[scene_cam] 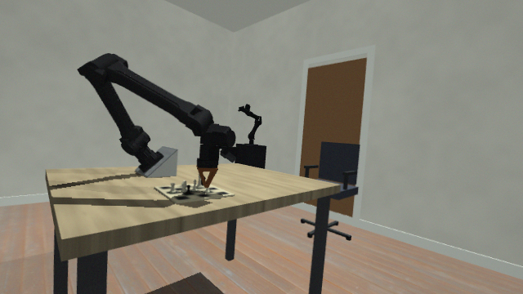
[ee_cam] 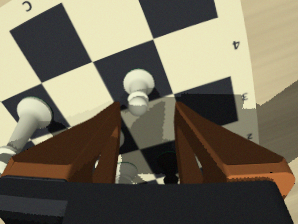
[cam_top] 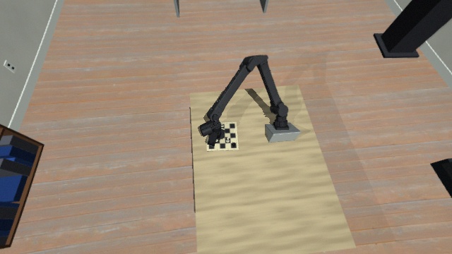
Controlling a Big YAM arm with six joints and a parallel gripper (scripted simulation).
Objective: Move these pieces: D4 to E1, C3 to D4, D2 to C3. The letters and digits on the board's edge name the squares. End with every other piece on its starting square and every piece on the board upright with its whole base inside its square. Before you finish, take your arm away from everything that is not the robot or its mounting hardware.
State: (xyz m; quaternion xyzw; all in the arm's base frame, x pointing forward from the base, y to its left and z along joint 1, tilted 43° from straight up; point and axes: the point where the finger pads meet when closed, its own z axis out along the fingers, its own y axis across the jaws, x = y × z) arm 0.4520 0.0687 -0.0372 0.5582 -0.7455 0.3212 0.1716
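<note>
Right now the small chessboard is 4 cm behind my hand, 3 cm to the right of it and 3 cm below it. Round my hand: black pawn (6 cm to the right, 2 cm below).
</note>
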